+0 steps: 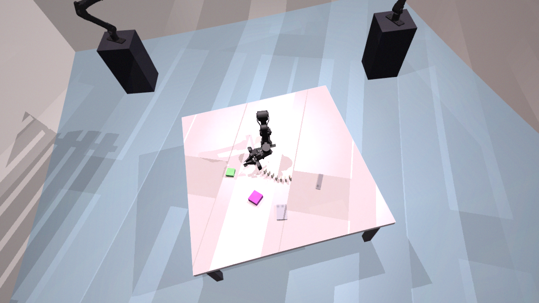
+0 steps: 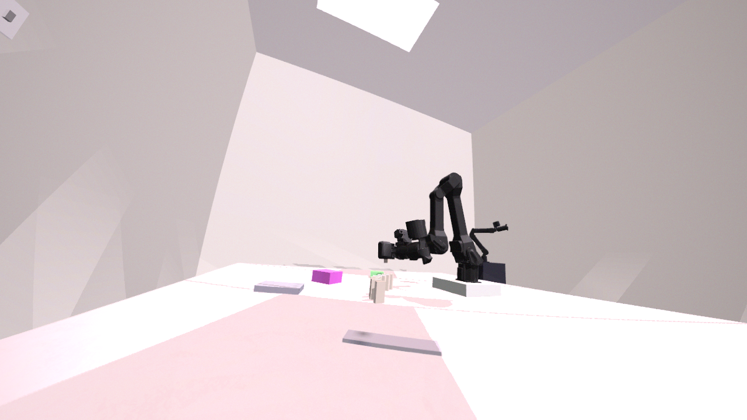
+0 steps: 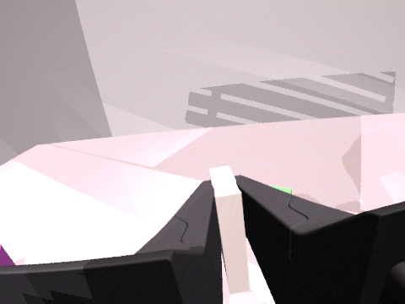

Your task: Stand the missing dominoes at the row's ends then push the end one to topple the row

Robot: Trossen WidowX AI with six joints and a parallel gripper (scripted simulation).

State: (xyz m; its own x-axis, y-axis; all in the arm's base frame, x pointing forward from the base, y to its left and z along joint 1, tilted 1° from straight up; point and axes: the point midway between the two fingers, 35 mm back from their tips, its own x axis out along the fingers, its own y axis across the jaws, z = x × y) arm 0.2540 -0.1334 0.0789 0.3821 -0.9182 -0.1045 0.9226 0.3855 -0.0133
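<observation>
The green block is 11 cm to the right of my gripper tip and 10 cm below it. Round my gripper tip: flat plate (34 cm ahead, 24 cm to the left, 11 cm below); then flat strip (53 cm to the left, 13 cm ahead, 12 cm below); then magenta block (22 cm ahead, 10 cm below, 7 cm to the left).
</observation>
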